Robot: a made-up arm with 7 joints.
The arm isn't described. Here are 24 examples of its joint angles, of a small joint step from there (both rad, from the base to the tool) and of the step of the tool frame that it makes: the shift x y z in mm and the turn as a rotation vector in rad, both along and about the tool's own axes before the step.
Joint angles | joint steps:
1: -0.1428 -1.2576 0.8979 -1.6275 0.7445 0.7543 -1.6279 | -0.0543 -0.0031 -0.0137 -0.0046 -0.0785 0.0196 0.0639
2: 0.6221 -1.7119 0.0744 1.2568 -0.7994 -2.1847 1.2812 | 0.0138 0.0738 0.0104 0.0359 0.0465 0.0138 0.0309
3: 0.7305 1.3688 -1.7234 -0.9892 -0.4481 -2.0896 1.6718 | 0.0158 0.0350 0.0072 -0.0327 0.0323 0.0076 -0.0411
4: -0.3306 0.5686 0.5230 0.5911 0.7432 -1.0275 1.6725 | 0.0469 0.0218 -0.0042 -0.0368 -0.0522 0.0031 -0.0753
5: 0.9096 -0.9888 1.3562 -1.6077 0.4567 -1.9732 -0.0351 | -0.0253 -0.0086 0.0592 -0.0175 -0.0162 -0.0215 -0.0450
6: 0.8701 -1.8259 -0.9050 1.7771 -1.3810 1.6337 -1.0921 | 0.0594 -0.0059 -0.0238 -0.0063 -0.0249 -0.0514 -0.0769
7: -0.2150 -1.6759 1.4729 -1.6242 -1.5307 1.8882 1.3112 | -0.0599 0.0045 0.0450 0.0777 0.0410 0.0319 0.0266
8: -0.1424 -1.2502 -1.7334 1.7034 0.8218 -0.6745 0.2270 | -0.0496 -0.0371 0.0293 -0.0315 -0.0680 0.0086 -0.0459
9: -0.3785 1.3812 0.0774 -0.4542 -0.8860 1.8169 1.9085 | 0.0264 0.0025 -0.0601 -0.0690 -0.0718 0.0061 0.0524
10: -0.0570 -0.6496 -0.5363 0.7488 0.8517 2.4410 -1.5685 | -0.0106 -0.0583 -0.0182 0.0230 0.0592 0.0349 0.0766
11: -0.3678 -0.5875 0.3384 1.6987 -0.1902 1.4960 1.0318 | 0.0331 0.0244 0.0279 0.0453 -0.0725 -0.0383 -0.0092
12: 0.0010 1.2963 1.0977 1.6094 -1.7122 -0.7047 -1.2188 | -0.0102 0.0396 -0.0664 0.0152 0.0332 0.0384 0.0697
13: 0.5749 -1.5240 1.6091 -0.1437 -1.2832 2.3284 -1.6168 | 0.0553 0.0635 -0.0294 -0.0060 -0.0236 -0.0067 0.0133
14: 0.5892 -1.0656 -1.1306 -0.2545 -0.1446 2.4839 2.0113 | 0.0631 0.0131 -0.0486 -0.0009 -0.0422 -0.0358 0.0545
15: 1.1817 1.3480 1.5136 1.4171 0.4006 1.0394 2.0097 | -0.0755 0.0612 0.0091 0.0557 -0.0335 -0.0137 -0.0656
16: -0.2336 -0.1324 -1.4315 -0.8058 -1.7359 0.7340 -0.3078 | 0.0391 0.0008 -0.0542 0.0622 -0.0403 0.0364 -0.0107
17: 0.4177 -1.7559 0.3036 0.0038 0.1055 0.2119 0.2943 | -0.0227 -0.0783 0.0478 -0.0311 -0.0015 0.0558 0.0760
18: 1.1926 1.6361 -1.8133 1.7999 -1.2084 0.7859 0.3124 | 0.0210 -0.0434 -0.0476 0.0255 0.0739 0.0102 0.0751
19: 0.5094 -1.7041 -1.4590 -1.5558 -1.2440 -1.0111 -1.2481 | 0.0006 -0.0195 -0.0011 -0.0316 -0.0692 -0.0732 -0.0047
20: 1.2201 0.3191 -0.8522 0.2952 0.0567 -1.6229 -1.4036 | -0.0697 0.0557 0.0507 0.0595 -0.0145 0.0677 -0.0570
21: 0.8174 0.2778 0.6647 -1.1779 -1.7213 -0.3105 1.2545 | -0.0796 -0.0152 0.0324 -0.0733 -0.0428 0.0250 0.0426
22: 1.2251 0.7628 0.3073 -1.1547 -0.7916 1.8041 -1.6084 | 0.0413 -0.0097 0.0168 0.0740 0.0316 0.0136 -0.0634
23: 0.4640 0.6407 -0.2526 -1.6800 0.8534 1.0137 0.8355 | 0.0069 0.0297 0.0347 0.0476 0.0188 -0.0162 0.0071
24: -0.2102 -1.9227 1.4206 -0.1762 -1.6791 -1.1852 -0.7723 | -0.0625 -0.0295 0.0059 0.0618 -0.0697 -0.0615 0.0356
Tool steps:
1: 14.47 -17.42 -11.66 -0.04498 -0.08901 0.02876
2: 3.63 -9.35 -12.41 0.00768 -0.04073 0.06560
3: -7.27 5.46 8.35 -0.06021 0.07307 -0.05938
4: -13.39 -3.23 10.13 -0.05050 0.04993 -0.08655
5: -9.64 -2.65 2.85 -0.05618 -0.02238 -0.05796
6: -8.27 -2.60 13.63 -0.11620 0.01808 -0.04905
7: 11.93 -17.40 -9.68 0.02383 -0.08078 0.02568
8: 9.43 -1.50 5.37 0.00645 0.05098 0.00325
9: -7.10 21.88 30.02 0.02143 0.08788 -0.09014
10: -0.43 -9.77 -25.97 0.09618 -0.12278 0.06782
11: 16.70 -17.52 6.95 -0.10195 0.01183 0.10855
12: -5.89 1.68 5.51 0.00872 0.05388 -0.00991
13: -7.20 8.55 -2.07 -0.01242 0.03662 -0.07158
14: -2.46 6.46 -17.99 0.07334 -0.00966 0.00349
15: 4.10 -6.28 2.28 0.02473 0.16205 0.05294
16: -0.07 -15.32 0.49 -0.02482 -0.01072 0.03572
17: -1.96 5.01 -2.34 0.06706 0.00840 -0.07256
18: -9.63 16.52 -20.00 0.16605 -0.05128 -0.09029
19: 0.52 0.62 -10.25 0.09425 -0.03343 -0.02459
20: -10.99 -24.87 3.39 0.09757 -0.02477 -0.02974
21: -11.14 0.27 -25.41 0.00859 0.01501 0.00722
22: -3.92 3.15 -4.34 -0.03586 0.02232 -0.03735
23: 8.14 -16.00 -10.22 0.04640 -0.02971 0.08497
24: -12.40 -4.06 -13.06 0.07542 -0.09618 -0.00808
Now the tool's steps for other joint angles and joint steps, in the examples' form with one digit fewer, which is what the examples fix.
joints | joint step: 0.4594 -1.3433 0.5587 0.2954 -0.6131 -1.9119 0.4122 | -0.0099 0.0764 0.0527 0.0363 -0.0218 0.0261 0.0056
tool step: 16.0 8.2 -10.7 0.0857 -0.1027 0.0111
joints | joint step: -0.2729 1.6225 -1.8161 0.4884 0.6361 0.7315 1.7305 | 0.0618 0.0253 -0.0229 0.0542 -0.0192 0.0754 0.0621
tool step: -6.0 17.0 8.0 0.0379 0.0392 -0.0924
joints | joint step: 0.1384 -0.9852 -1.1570 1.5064 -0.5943 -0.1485 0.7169 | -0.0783 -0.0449 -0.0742 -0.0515 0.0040 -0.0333 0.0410
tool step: -14.0 6.4 -0.5 0.0684 -0.1002 -0.0935
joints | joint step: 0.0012 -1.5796 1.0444 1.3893 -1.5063 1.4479 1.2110 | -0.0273 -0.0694 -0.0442 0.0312 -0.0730 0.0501 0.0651
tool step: -7.0 -0.8 0.7 0.0290 0.0789 -0.0533
